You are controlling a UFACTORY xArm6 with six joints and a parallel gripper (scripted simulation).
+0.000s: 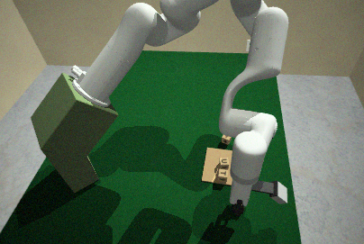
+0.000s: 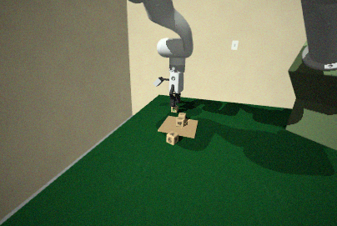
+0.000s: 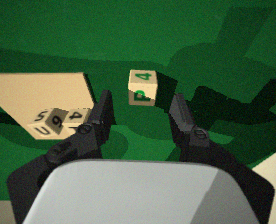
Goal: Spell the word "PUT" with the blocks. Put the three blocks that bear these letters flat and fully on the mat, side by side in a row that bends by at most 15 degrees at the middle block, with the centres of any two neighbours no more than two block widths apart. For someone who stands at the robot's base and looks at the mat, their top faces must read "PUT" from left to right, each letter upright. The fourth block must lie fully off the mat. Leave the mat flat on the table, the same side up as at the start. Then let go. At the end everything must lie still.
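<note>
The P block lies 40 mm below my hand. The rest, counted from my hand: mat: 120 mm to the left, 90 mm behind, 50 mm below.
</note>
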